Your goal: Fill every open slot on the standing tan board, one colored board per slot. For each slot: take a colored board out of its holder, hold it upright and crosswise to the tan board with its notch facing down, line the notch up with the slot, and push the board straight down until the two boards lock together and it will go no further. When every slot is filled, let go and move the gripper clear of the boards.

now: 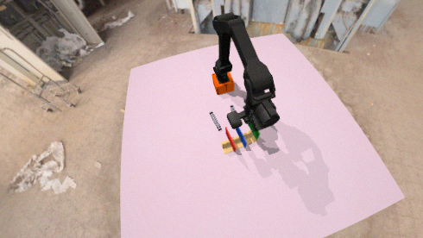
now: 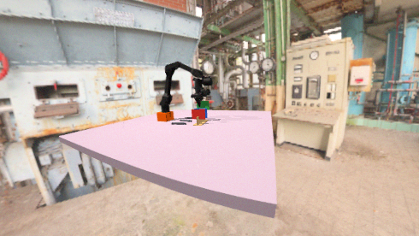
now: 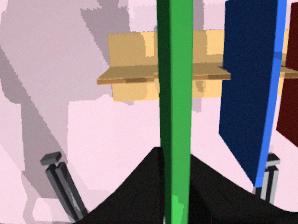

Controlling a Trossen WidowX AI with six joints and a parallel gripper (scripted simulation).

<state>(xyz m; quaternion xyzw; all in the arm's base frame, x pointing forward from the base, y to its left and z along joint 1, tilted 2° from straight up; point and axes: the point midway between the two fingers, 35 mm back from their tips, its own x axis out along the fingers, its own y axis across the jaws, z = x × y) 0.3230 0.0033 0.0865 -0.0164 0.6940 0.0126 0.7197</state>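
The blue board is 5 cm to the right of my gripper tip, 5 cm below it and 2 cm ahead of it. The rest, counted from my gripper tip: tan board (9 cm below, 5 cm to the right, 3 cm ahead); red board (10 cm to the right, 5 cm below, 3 cm ahead); green board (3 cm ahead).
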